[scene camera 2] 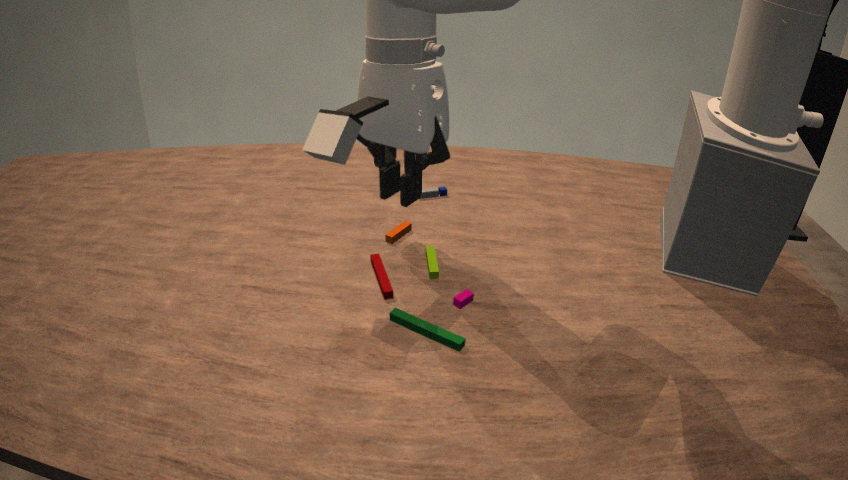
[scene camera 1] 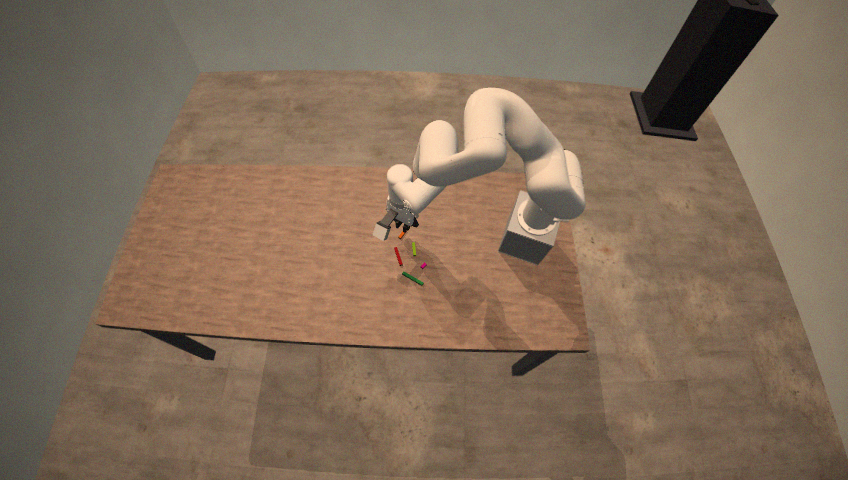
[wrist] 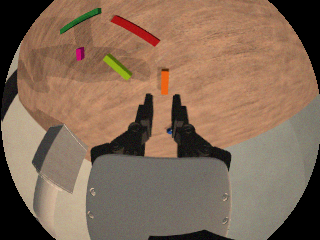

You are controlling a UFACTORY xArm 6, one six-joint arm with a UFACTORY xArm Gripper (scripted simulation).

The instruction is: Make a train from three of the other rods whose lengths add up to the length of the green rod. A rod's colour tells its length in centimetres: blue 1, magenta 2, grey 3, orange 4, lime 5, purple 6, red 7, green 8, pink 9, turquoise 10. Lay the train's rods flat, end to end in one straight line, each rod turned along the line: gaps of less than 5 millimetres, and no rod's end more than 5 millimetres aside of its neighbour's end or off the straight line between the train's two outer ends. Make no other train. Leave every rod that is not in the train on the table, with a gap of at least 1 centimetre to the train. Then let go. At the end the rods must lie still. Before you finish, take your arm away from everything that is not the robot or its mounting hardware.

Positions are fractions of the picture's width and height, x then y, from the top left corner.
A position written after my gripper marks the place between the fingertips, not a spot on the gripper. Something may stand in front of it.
Note:
In view: my gripper (scene camera 2: 0.47, 0.41) and a green rod (scene camera 2: 0.51, 0.69).
My gripper also shows in scene camera 1 (scene camera 1: 0.47, 0.47) and in the wrist view (wrist: 0.51, 0.43).

